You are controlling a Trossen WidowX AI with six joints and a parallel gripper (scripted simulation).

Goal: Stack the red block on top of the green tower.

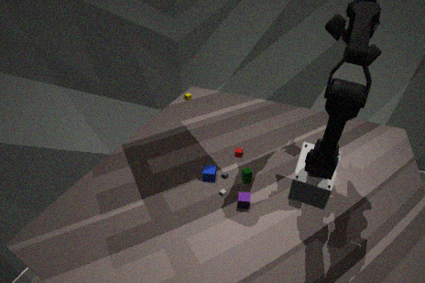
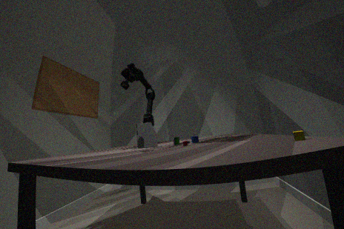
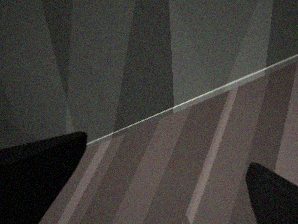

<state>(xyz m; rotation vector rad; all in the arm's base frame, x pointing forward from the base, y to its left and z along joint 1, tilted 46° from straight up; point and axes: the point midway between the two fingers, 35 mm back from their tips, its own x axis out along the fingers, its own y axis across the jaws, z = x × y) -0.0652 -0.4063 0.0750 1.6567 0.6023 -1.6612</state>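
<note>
Right now my gripper tip is 340 mm short of the red block, 130 mm to the right of it and 450 mm above it. The rest, counted from my gripper tip: purple block (250 mm ahead, 370 mm to the left, 450 mm below); yellow block (780 mm ahead, 260 mm to the right, 450 mm below); blue block (410 mm ahead, 300 mm to the left, 440 mm below).
</note>
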